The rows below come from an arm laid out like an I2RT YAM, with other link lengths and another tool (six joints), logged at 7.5 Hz.
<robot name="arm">
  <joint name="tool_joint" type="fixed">
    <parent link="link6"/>
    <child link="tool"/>
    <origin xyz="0.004 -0.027 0.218" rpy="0 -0.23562 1.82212"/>
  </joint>
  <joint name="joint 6" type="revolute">
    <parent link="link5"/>
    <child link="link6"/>
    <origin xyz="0.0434 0 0.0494" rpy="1.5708 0 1.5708"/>
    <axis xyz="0 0 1"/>
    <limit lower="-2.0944" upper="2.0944"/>
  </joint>
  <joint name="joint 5" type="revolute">
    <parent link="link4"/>
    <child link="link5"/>
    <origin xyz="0.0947 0.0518 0.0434" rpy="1.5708 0 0"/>
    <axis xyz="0 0 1"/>
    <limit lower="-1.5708" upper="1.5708"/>
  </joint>
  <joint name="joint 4" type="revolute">
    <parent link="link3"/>
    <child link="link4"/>
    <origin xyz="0.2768 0.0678 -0.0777" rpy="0 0 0"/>
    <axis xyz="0 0 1"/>
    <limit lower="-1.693" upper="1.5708"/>
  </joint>
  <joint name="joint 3" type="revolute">
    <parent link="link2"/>
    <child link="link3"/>
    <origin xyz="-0.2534 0 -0.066" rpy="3.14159 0 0"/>
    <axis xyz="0 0 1"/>
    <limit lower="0" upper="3.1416"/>
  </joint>
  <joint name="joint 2" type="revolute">
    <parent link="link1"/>
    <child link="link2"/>
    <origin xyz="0.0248 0.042 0.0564" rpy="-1.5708 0 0"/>
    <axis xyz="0 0 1"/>
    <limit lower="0" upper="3.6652"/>
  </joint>
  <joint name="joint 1" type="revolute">
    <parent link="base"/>
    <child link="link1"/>
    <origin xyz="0 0 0.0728" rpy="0 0 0"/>
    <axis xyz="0 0 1"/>
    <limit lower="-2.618" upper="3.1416"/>
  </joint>
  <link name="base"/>
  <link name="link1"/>
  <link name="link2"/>
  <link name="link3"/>
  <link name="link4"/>
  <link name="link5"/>
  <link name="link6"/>
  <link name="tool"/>
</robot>
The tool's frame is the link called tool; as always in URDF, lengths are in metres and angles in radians.
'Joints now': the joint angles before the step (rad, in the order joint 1, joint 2, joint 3, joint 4, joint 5, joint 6). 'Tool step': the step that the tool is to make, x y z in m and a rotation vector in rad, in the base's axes. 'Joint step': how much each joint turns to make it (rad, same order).
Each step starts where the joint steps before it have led.
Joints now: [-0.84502 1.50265 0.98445 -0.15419 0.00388 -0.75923]
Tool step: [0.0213 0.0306 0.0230 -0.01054 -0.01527 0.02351]
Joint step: [0.08759 -0.05703 0.01192 -0.05193 0.04824 0.04236]
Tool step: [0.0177 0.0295 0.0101 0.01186 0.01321 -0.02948]
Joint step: [0.11611 -0.01067 0.04805 -0.08647 0.11391 0.09126]
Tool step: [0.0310 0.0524 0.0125 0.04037 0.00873 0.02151]
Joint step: [0.14900 0.01383 0.09577 -0.13296 0.07773 0.10749]
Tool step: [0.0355 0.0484 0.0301 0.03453 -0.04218 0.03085]
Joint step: [0.12712 0.03036 0.12683 -0.09963 0.03853 0.10447]
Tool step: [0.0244 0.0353 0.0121 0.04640 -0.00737 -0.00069]
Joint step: [0.09365 0.07057 0.13608 -0.10361 0.03680 0.10310]
